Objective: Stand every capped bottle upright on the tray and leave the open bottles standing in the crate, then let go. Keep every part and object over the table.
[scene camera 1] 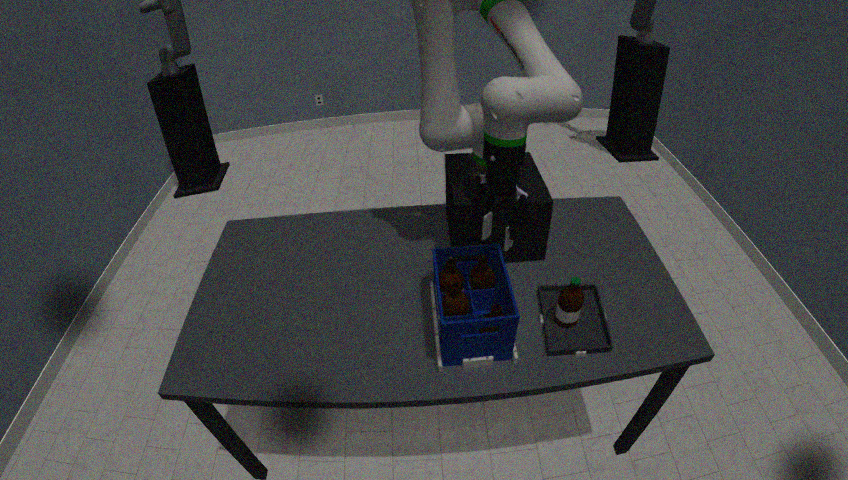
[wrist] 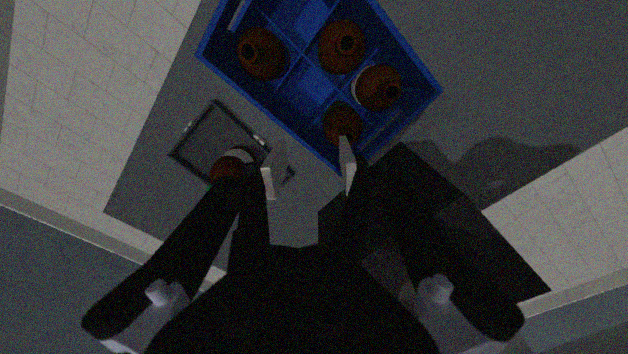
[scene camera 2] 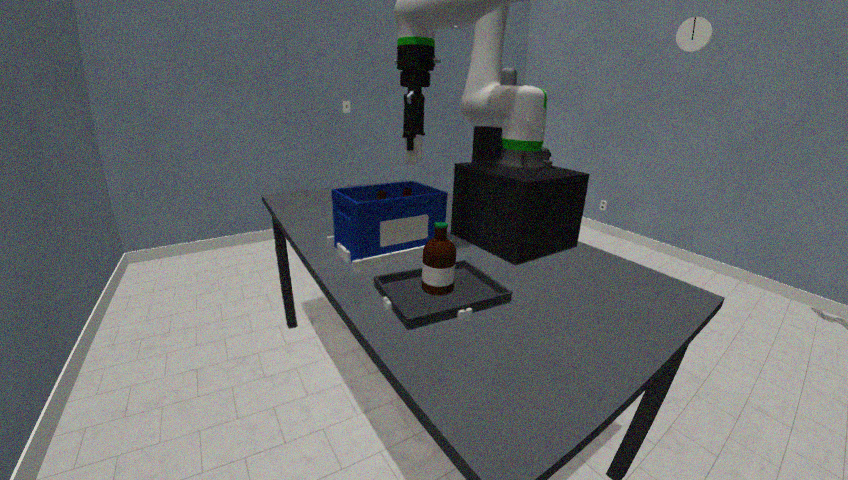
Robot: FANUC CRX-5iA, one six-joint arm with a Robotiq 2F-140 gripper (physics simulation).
Labels:
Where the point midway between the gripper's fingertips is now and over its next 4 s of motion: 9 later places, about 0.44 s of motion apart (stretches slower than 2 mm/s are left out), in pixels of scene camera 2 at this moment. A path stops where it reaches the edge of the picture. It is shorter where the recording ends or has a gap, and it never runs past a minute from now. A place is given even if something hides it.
The gripper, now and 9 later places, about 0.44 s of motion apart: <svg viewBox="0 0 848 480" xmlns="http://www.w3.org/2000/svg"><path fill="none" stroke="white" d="M413 162L424 156L429 152L432 157L437 164L435 164L406 166L405 167L407 163L405 138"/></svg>

